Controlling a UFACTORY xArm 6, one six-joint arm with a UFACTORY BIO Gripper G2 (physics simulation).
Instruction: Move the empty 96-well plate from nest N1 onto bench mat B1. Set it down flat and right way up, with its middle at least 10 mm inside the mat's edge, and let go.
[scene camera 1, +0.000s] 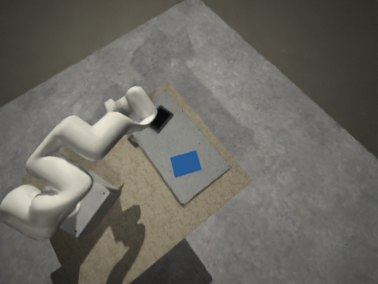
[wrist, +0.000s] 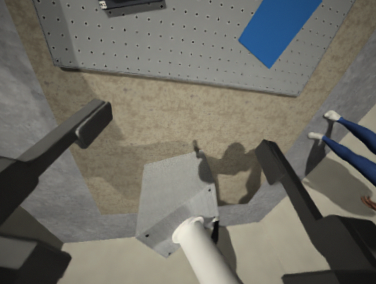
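Seen in the pictures: hand, its tool point: (wrist: 189, 143); arm's base, origin of its link: (wrist: 187, 228).
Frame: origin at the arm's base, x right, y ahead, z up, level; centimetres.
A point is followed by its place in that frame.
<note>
The dark 96-well plate (scene camera 1: 161, 118) {x -5.7, y 67.8, z -17.0 cm} sits in nest N1 (scene camera 1: 159, 130) {x -1.2, y 61.2, z -18.5 cm} at the upper part of the grey perforated board, partly covered by the arm in the scene view. In the wrist view part of nest N1 (wrist: 136, 9) {x -6.2, y 58.7, z -19.5 cm} shows at the top edge; the plate cannot be told apart from it there. Bench mat B1 (scene camera 1: 185, 163) {x 26.2, y 56.9, z -19.4 cm} (wrist: 278, 31) {x 26.8, y 54.9, z -19.3 cm} is a flat blue rectangle on the same board. My gripper (wrist: 182, 142) {x -0.4, y 46.0, z 9.6 cm} is open and empty, its fingers wide apart, off the board's edge in the wrist view. In the scene view the arm hides most of it.
The grey perforated board (scene camera 1: 200, 142) {x 24.0, y 73.4, z -19.6 cm} (wrist: 165, 55) {x -1.3, y 50.4, z -19.5 cm} lies on a tan table top (scene camera 1: 150, 200) {x 25.8, y 26.5, z -20.8 cm} (wrist: 150, 107) {x -7.4, y 37.1, z -20.8 cm}. The metal base block (scene camera 1: 92, 207) {x 9.1, y 6.4, z -4.4 cm} (wrist: 175, 187) {x -2.6, y 15.6, z -6.8 cm} stands beside the board. Parts of a figure's blue legs (wrist: 352, 157) show at the right of the wrist view.
</note>
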